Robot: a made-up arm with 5 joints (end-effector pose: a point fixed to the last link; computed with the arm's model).
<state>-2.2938 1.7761 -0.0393 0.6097 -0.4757</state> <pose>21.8 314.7 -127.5 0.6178 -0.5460 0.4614 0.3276</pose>
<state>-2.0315 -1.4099 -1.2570 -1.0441 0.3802</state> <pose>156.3 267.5 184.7 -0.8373 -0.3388 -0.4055 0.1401</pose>
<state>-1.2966 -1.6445 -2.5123 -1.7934 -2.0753</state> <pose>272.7 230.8 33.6 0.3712 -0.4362 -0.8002 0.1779</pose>
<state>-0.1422 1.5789 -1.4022 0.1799 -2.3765</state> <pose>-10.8 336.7 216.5 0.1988 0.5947 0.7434 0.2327</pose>
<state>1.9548 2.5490 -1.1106 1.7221 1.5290</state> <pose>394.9 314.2 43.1 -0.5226 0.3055 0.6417 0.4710</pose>
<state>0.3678 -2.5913 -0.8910 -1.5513 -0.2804</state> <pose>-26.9 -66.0 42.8 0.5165 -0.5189 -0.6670 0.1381</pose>
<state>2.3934 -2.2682 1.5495 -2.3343 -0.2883</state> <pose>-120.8 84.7 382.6 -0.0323 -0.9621 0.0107 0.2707</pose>
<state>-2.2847 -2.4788 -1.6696 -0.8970 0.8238</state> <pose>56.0 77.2 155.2 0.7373 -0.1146 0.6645 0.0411</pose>
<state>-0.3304 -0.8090 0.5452 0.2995 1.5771</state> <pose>-139.3 252.6 27.0 -0.0450 0.6546 -0.4728 0.5881</pose>
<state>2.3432 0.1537 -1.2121 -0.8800 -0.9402</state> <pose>43.6 456.4 19.0 0.3218 0.0775 0.1624 0.9295</pose>
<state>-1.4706 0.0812 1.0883 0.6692 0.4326</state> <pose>-151.9 278.8 -71.0 0.1329 0.0302 -0.2630 0.9551</pose>
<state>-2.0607 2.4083 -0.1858 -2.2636 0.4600</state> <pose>-274.7 29.0 -237.9 0.1611 0.7609 -0.4350 0.4537</pose>
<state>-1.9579 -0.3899 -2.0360 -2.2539 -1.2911</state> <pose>127.3 553.7 197.6 0.9292 0.0579 -0.2454 0.2702</pose>
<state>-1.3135 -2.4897 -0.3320 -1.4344 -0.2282</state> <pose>52.1 -46.6 37.0 -0.8009 0.3178 -0.1028 0.4970</pose>
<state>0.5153 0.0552 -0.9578 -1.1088 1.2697</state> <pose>35.9 502.6 103.8 -0.3741 0.3387 0.3425 0.7925</pose>
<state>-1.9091 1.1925 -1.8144 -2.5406 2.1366</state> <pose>-357.0 527.1 26.5 -0.0929 -0.4549 -0.6235 0.6291</pose>
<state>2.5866 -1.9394 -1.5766 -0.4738 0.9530</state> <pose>-60.0 188.0 141.2 0.0313 0.2955 0.9339 0.1989</pose>
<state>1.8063 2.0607 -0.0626 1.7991 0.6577</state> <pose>296.2 272.3 360.0 -0.2303 -0.5016 0.6485 0.5242</pose>
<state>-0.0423 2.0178 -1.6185 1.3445 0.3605</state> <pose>18.1 440.5 322.1 -0.8246 -0.0463 0.5544 0.1024</pose>
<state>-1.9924 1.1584 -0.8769 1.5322 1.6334</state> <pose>28.8 526.2 -80.4 0.5279 0.0174 0.7520 0.3944</pose>
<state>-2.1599 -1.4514 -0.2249 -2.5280 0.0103</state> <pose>381.8 173.9 105.5 -0.7769 0.1521 0.0944 0.6037</pose>
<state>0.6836 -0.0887 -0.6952 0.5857 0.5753</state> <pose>-128.6 273.1 79.4 0.0444 0.2589 -0.2595 0.9294</pose>
